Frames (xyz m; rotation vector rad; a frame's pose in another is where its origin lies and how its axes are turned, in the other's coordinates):
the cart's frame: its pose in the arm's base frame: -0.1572 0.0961 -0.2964 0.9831 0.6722 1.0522
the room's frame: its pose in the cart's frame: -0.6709 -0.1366 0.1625 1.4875 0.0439 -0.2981
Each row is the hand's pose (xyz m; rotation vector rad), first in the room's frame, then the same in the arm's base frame.
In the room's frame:
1: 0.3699 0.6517 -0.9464 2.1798 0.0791 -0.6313
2: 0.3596 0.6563 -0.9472 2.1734 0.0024 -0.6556
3: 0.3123 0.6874 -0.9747 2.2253 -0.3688 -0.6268
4: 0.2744 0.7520 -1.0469 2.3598 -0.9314 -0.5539
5: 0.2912 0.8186 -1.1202 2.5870 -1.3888 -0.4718
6: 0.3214 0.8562 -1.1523 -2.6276 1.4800 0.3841
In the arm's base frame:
1: 0.0628 -0.0121 0.6685 -0.9302 -1.1890 1.3169
2: 0.0640 -0.0219 0.6738 -0.9273 -1.1975 1.3861
3: 0.0685 -0.0604 0.7234 -0.9458 -1.0639 1.7066
4: 0.0865 -0.0789 0.8242 -0.8465 -0.7001 2.1502
5: 0.1193 -0.0459 0.9132 -0.5841 -0.2354 2.3910
6: 0.1467 -0.0110 0.9505 -0.3701 0.0564 2.3959

